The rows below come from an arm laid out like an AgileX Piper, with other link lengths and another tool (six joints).
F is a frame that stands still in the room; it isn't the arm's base.
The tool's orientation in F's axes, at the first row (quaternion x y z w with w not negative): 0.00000, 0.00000, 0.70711, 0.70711
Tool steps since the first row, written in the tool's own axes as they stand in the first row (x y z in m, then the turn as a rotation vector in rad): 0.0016, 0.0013, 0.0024, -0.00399, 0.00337, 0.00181; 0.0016, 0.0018, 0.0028, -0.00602, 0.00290, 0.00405; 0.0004, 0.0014, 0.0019, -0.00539, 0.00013, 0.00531; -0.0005, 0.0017, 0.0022, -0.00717, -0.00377, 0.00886; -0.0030, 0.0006, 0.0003, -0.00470, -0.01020, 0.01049; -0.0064, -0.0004, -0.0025, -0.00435, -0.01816, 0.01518; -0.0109, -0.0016, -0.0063, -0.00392, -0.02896, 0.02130; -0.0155, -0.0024, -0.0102, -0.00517, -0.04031, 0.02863; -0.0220, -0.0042, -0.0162, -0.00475, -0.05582, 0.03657; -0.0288, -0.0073, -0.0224, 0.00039, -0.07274, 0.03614; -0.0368, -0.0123, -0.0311, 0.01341, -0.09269, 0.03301; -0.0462, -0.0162, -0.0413, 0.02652, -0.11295, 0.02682; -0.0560, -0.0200, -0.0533, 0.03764, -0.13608, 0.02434
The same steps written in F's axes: -0.0013, 0.0016, 0.0024, -0.00337, -0.00399, 0.00181; -0.0018, 0.0016, 0.0028, -0.00290, -0.00602, 0.00405; -0.0014, 0.0004, 0.0019, -0.00013, -0.00539, 0.00531; -0.0017, -0.0005, 0.0022, 0.00377, -0.00717, 0.00886; -0.0006, -0.0030, 0.0003, 0.01020, -0.00470, 0.01049; 0.0004, -0.0064, -0.0025, 0.01816, -0.00435, 0.01518; 0.0016, -0.0109, -0.0063, 0.02896, -0.00392, 0.02130; 0.0024, -0.0155, -0.0102, 0.04031, -0.00517, 0.02863; 0.0042, -0.0220, -0.0162, 0.05582, -0.00475, 0.03657; 0.0073, -0.0288, -0.0224, 0.07274, 0.00039, 0.03614; 0.0123, -0.0368, -0.0311, 0.09269, 0.01341, 0.03301; 0.0162, -0.0462, -0.0413, 0.11295, 0.02652, 0.02682; 0.0200, -0.0560, -0.0533, 0.13608, 0.03764, 0.02434
